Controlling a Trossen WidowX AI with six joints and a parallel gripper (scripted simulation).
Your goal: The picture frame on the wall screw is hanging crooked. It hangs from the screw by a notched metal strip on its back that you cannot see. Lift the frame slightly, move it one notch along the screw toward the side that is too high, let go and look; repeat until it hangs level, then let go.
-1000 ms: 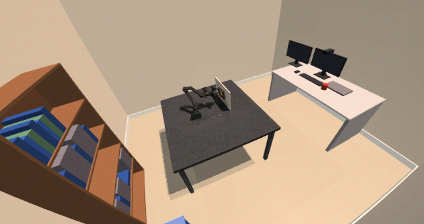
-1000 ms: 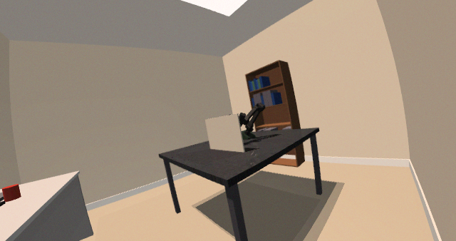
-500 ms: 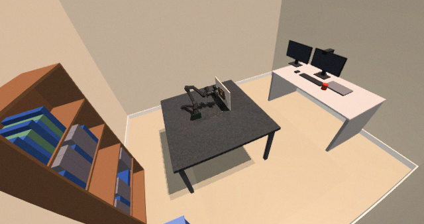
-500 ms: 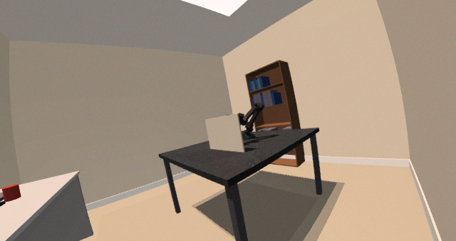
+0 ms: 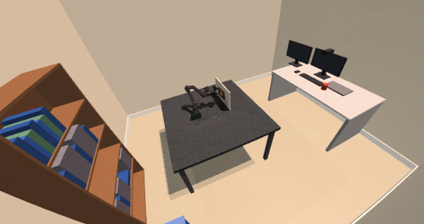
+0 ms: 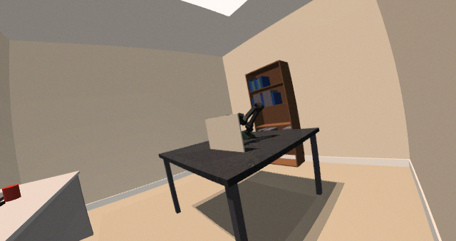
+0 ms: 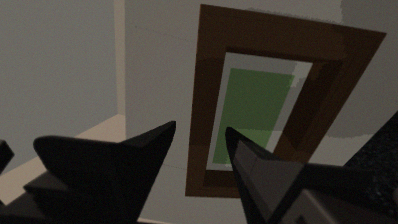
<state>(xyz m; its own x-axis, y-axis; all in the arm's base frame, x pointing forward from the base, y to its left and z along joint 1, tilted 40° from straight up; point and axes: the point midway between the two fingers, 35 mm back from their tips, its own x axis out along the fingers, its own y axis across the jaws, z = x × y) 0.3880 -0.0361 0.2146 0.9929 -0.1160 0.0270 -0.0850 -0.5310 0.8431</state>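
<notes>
My gripper tip is now 10 mm short of the picture frame, 10 mm to the left of it and 50 mm above it.
</notes>
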